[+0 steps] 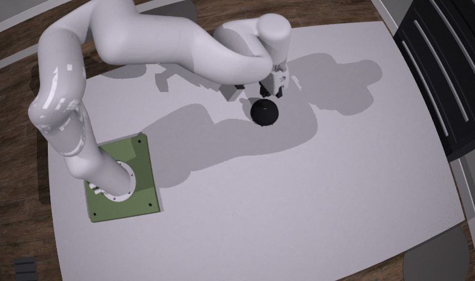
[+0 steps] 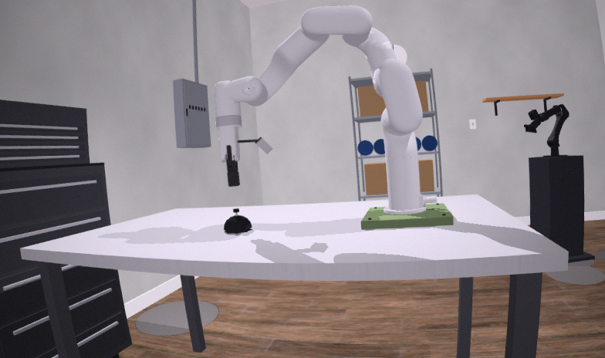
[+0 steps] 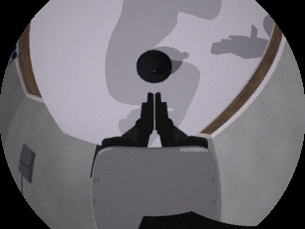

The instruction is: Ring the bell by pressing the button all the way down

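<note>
Right now the black dome bell is 11 cm below my hand.
</note>
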